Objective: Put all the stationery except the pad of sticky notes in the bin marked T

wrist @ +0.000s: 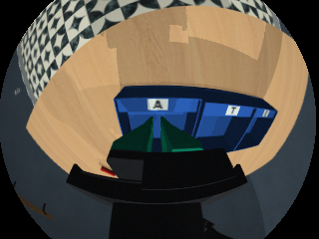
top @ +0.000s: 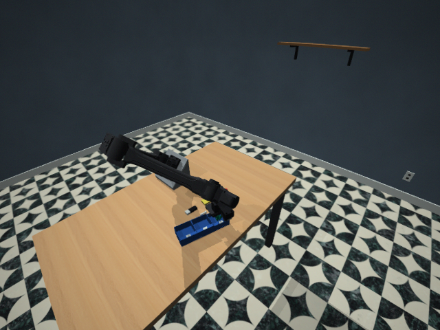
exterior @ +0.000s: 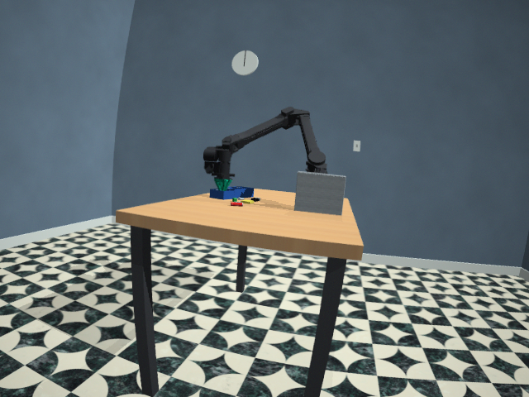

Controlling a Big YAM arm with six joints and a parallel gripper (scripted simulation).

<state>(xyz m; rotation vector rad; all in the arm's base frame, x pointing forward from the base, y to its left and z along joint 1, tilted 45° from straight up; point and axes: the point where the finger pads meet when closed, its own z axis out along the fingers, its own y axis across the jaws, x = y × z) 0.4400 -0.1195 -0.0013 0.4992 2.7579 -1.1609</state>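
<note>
Right now the white object is 150 mm to the left of my hand, 130 mm behind it and 20 mm below it. Also, from my hand: blue bin (80 mm to the right, 30 mm behind); then small green item (90 mm behind, 70 mm to the left, 20 mm below); then sticky notes (140 mm behind, 70 mm to the left, 20 mm below).
</note>
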